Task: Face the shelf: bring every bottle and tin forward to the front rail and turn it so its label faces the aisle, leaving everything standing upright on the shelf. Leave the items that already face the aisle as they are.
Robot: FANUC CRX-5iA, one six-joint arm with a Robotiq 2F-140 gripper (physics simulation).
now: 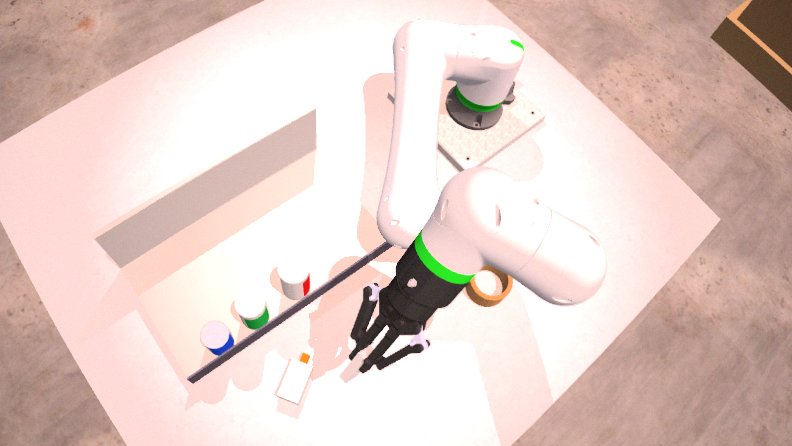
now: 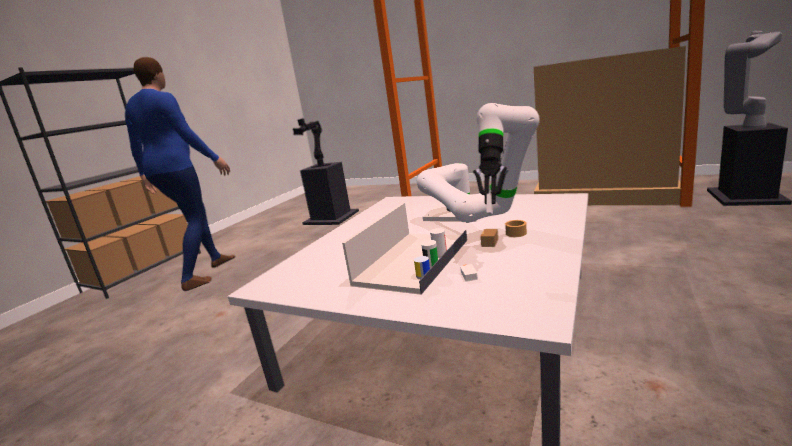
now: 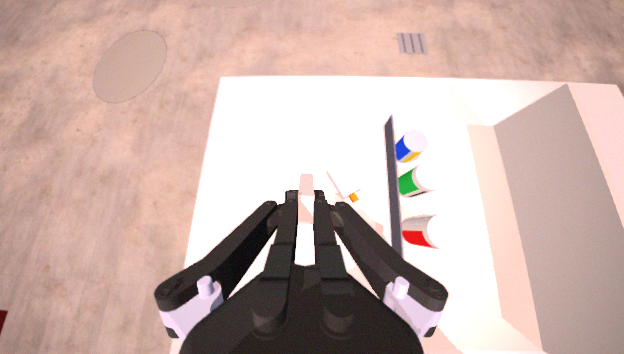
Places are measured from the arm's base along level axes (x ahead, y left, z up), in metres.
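Where they show: gripper, between the fingertips: [image 1: 348, 375] [image 2: 489, 213] [image 3: 306, 184]; arm's base, origin of its link: [image 1: 473, 107].
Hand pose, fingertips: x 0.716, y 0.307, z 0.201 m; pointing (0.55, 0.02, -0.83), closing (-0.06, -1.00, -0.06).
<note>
Each offset is from my fingertips to the top centre of the thing. "pt": to the spot under its first point. Level surfaces: height alone.
Three items stand upright in the shelf @[pt dz -0.136, dx -0.080, dy -0.486 m] [image 1: 221, 188] [image 2: 376, 241] [image 3: 560, 200], close behind its dark front rail @[dz -0.174, dx -0.042, dy -0.196 m] [image 1: 288, 314] [image 2: 443, 262] [image 3: 393, 185]. The blue-and-yellow tin @[dz -0.133, dx +0.119, dy -0.240 m] [image 1: 217, 336] [image 2: 421, 267] [image 3: 411, 146] shows blue toward the rail. The green-labelled item @[dz -0.104, dx +0.032, dy -0.236 m] [image 1: 252, 311] [image 2: 430, 252] [image 3: 410, 182] shows green toward the rail and some black at its side. The white bottle @[dz -0.094, dx -0.073, dy -0.232 m] [image 1: 293, 281] [image 2: 437, 241] [image 3: 422, 231] has its red patch turned partly toward the robot's end. My gripper [image 1: 357, 362] [image 2: 489, 203] [image 3: 306, 184] is shut and empty, above the table on the aisle side.
A flat white object with an orange cap @[dz -0.199, dx +0.048, dy -0.087 m] [image 1: 295, 380] [image 2: 469, 272] [image 3: 341, 184] lies outside the rail. A wooden block @[dz -0.177, dx -0.272, dy -0.062 m] [image 2: 489, 237] and a wooden ring @[dz -0.177, dx -0.390, dy +0.038 m] [image 1: 487, 300] [image 2: 515, 231] are on the table @[dz -0.227 m] [image 2: 310, 277]. A person [image 2: 160, 132] stands beyond the table.
</note>
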